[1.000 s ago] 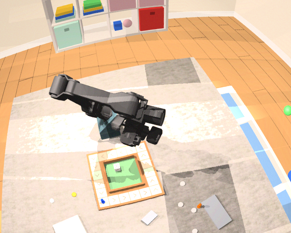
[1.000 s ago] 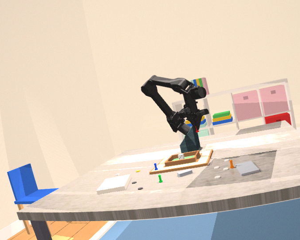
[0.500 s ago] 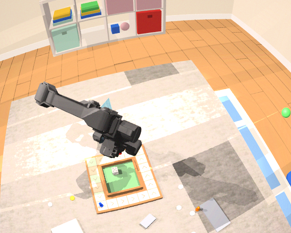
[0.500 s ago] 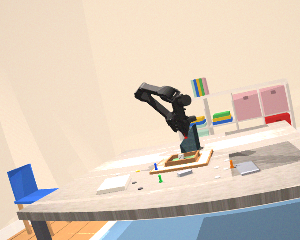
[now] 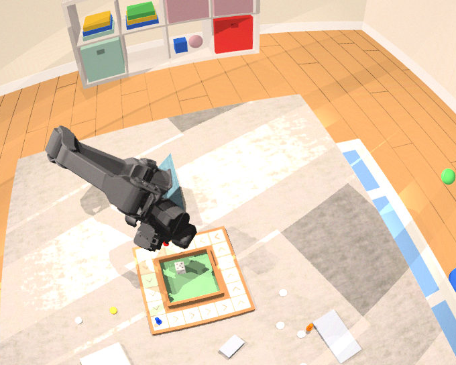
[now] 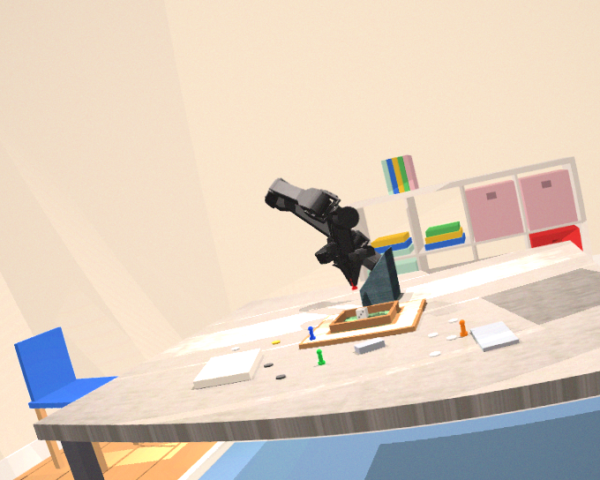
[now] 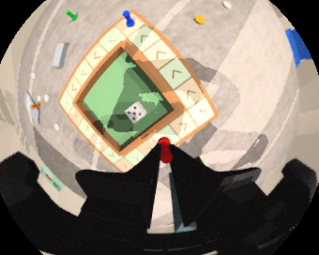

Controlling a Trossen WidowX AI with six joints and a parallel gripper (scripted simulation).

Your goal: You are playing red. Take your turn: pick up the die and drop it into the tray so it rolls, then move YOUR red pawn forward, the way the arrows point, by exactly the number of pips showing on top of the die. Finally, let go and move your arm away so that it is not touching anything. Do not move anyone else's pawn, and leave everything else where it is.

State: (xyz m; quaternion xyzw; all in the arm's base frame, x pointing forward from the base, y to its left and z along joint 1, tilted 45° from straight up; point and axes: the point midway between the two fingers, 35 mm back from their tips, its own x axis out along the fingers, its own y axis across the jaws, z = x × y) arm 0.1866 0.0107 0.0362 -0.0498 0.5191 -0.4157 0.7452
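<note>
The white die is 5 cm ahead of my gripper tip, 2 cm to the left of it and 7 cm below it. The rest, counted from my gripper tip: red pawn: 1 cm above; green pawn: 37 cm ahead, 4 cm to the left, 8 cm below; blue pawn: 20 cm ahead, 6 cm to the right, 7 cm below.
</note>
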